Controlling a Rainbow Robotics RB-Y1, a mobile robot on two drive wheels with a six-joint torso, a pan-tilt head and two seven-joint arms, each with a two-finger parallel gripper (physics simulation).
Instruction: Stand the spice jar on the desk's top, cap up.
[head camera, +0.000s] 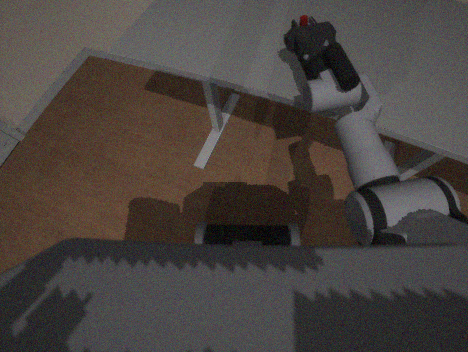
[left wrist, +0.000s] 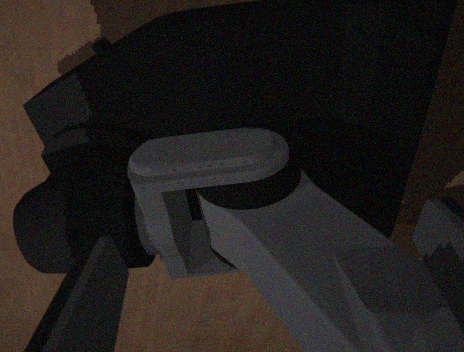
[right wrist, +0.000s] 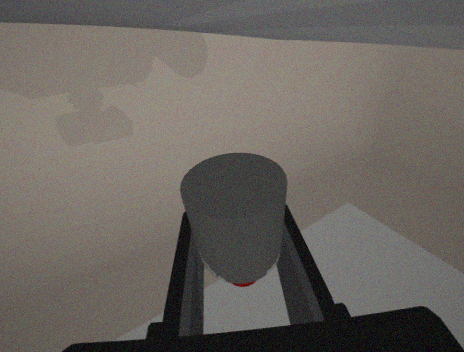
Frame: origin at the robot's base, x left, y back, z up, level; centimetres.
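Seen in the pictures: left gripper, fingertip midpoint: (left wrist: 268, 237); right gripper, fingertip midpoint: (head camera: 301, 21) (right wrist: 235, 217).
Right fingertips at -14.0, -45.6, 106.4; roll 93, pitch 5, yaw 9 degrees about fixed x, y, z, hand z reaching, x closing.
Pixels of each thing's top centre, then the offset from my right fingertips to it, as dx, dy, dz. "spot": a spot on its surface instead. Level surfaces: height alone.
- spice jar at its top centre: (right wrist: 234, 273) (head camera: 306, 17) -0.4, +1.9, +2.4
- light leg at a spot on its surface: (head camera: 212, 110) spot: +36.4, -33.0, -78.6
- wooden floor at its surface level: dz -106.3
- robot's own grey body at a spot on its surface: (head camera: 200, 300) spot: +15.9, +58.9, +29.2
The spice jar (head camera: 304, 20) (right wrist: 235, 190) is between the fingers of my right gripper (head camera: 303, 24) (right wrist: 235, 217), which is shut on it. In the right wrist view its grey round end faces the camera and a sliver of red cap shows at its other end. In the head view the red part shows between the fingertips, over the grey desk (head camera: 200, 50) (right wrist: 370, 255); I cannot tell the jar's height above the top. My left gripper (left wrist: 268, 237) is open, its fingers wide apart at the sides of the left wrist view.
The desk's near edge runs across the head view, with a light leg (head camera: 212, 110) under it and wooden floor (head camera: 100, 175) below. The robot's own grey body (head camera: 200, 300) fills the bottom. A pale wall (right wrist: 150, 200) stands beyond the desk. Dark and grey robot parts (left wrist: 210, 155) lie close to the left wrist camera.
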